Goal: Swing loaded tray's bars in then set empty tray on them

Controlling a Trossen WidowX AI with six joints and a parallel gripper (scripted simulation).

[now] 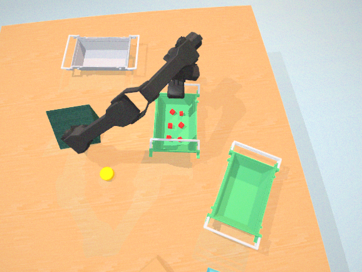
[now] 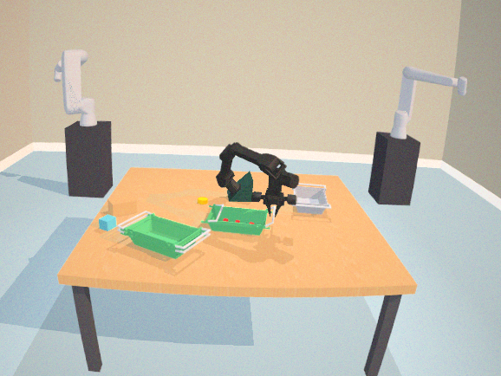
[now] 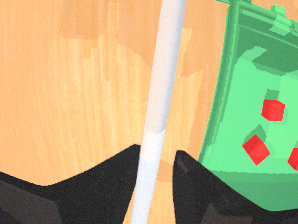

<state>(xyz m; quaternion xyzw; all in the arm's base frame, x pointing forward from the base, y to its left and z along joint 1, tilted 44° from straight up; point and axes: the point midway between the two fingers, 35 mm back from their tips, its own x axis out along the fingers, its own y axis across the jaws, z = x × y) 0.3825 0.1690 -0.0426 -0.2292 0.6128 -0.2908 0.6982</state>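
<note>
Right now the grey tray is 310 mm behind my gripper tip, 210 mm to the left of it and 20 mm below it. The rest, counted from my gripper tip: yellow disc 320 mm to the right, 290 mm behind, 50 mm below; tan box 680 mm to the right, 130 mm behind, 30 mm below; cyan cube 710 mm to the right, 50 mm ahead, 40 mm below.
</note>
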